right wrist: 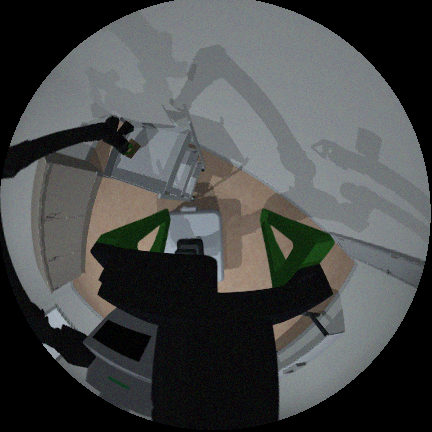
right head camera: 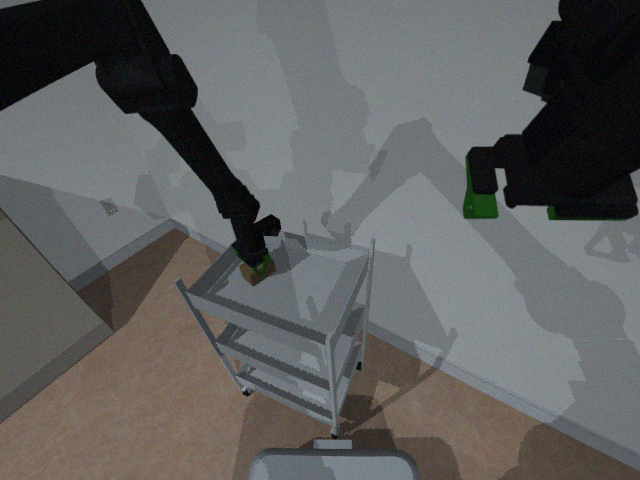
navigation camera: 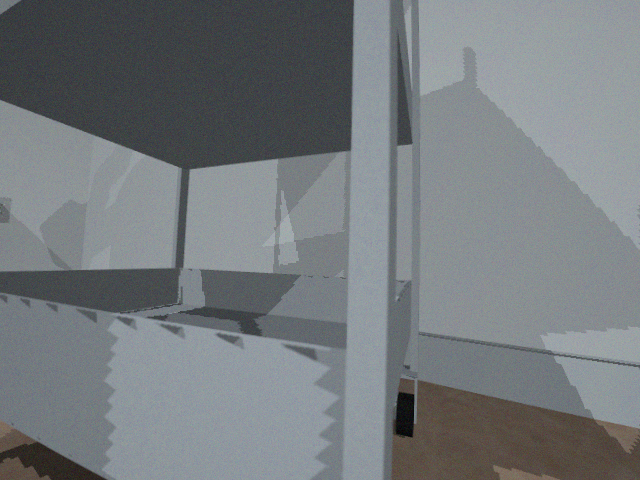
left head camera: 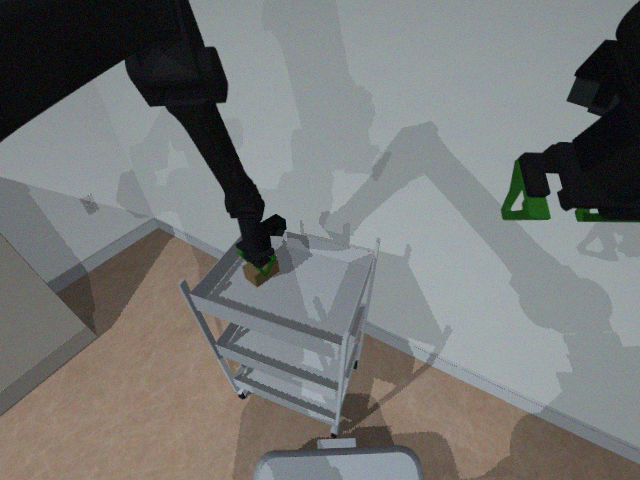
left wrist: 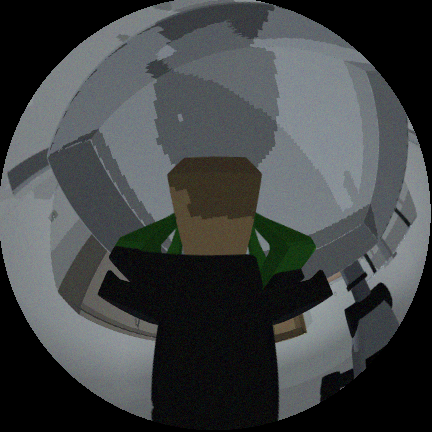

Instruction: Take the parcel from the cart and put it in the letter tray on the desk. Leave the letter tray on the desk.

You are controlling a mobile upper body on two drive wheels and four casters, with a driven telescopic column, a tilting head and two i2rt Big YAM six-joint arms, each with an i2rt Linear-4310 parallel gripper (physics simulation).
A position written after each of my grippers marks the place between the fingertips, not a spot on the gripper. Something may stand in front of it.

Note:
In view: my left gripper point(left head camera: 259, 270), my right gripper point(right head camera: 506, 213) and a brown parcel point(left wrist: 214, 198).
My left gripper also shows in the right head camera view point(right head camera: 256, 270) and in the left wrist view point(left wrist: 214, 213). My right gripper is seen too in the right wrist view point(right wrist: 214, 213) and in the left head camera view point(left head camera: 540, 215). The navigation camera view misses the brown parcel: it is out of frame.

